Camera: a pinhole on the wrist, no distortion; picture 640 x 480 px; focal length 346.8 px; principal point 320.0 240.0 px. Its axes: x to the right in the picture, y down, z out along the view. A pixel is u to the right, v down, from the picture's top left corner.
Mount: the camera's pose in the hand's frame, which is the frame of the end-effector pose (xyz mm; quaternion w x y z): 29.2 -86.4 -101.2 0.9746 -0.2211 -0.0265 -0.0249
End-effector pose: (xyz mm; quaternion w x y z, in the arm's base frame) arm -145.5 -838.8 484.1 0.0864 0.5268 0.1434 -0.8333
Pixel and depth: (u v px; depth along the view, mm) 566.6 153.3 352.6
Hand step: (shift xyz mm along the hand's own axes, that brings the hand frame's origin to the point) 259.6 -22.6 270.0
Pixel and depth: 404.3 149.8 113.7
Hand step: 50.4 -64.9 15.7
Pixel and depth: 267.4 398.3 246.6
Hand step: -11.3 123.0 70.2
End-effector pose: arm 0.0 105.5 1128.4 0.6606 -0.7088 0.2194 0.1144
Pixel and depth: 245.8 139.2 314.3
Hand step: -56.1 -30.4 217.0
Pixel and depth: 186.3 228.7 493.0
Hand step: -181.4 119.2 337.9
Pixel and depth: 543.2 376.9 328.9
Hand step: 234.8 165.0 152.6
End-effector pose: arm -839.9 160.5 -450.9 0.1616 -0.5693 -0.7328 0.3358
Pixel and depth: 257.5 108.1 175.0
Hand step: -13.4 -69.6 83.1
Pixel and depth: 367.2 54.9 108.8
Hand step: 36.0 -92.2 22.7
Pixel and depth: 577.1 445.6 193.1
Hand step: 171.0 94.9 32.5
